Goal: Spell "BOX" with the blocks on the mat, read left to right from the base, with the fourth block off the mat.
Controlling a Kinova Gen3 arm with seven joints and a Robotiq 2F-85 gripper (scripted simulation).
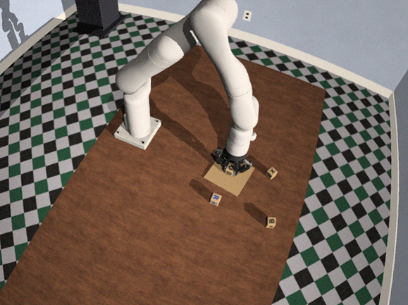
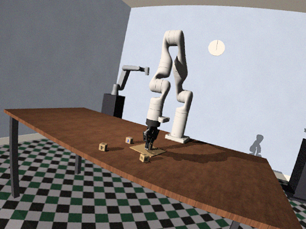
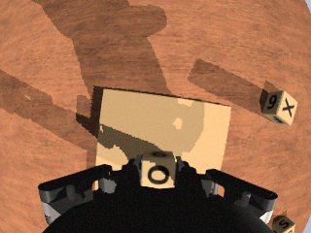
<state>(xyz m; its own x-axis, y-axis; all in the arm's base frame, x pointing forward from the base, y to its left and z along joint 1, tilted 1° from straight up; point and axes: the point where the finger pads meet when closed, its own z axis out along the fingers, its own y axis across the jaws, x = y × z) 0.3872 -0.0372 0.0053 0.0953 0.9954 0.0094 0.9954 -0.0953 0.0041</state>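
My gripper is now 30 mm above the tan mat.
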